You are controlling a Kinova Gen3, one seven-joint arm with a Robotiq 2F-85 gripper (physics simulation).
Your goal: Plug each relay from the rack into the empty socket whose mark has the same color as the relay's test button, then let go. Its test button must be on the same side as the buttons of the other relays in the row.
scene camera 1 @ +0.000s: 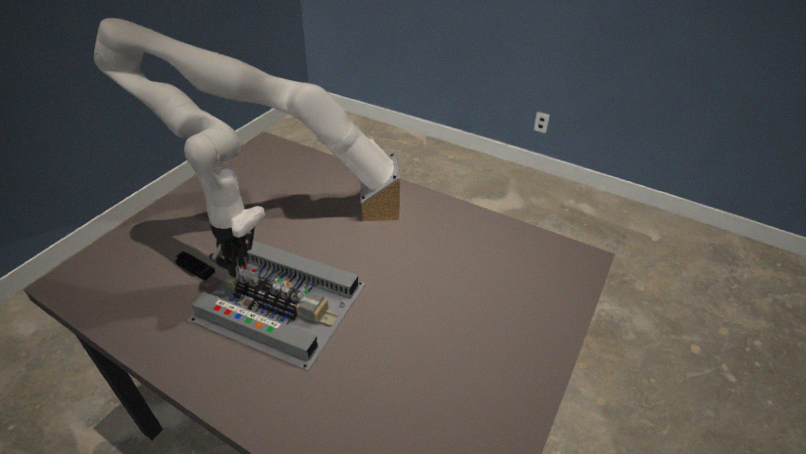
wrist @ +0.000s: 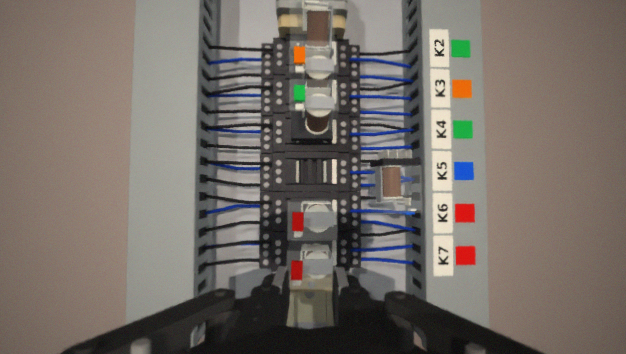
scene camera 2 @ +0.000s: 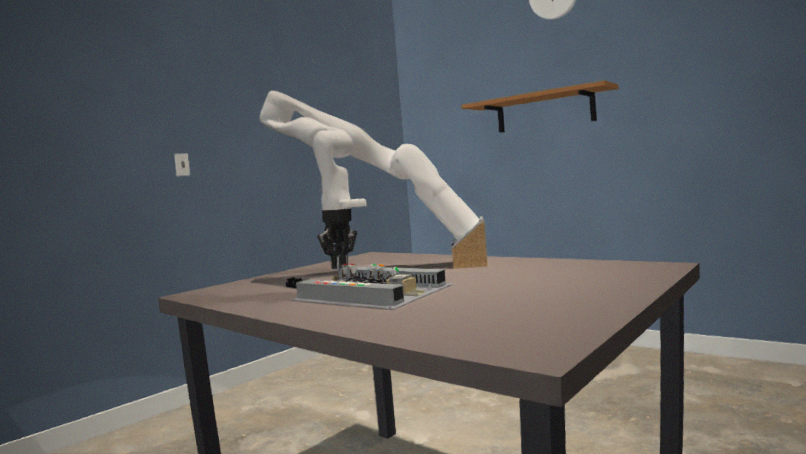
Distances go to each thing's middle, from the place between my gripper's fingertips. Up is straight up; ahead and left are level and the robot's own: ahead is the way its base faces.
The grey panel plate [scene camera 1: 323,331] lies 10 cm to the left of my hand, 5 cm below it and 1 cm ahead of it.
